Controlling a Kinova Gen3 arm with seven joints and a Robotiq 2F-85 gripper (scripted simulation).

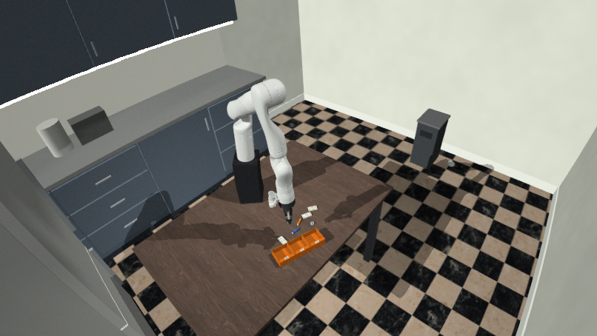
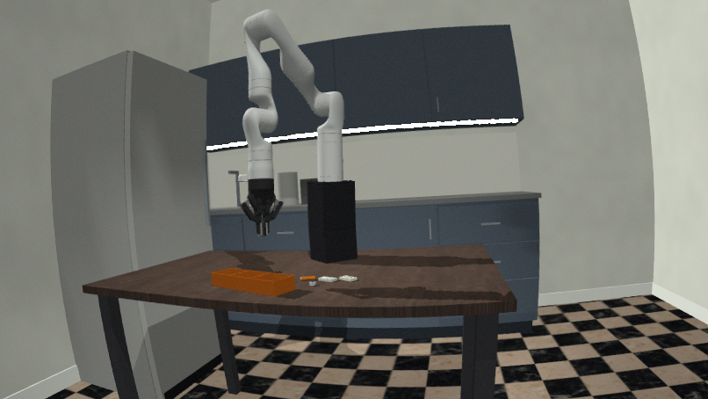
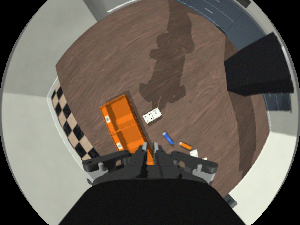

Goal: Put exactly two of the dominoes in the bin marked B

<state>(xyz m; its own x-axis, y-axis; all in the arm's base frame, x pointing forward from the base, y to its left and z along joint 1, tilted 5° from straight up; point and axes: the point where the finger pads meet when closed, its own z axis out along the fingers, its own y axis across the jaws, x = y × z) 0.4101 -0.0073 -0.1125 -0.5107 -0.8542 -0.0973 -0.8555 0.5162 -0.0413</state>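
Right now the orange bin tray is 7 cm ahead of my hand, 1 cm to the right of it and 14 cm below it. The rest, counted from my hand: blue marker 3 cm behind, 4 cm to the left, 15 cm below; small nut 2 cm behind, 14 cm to the left, 15 cm below; orange marker 7 cm behind, 10 cm to the left, 15 cm below.
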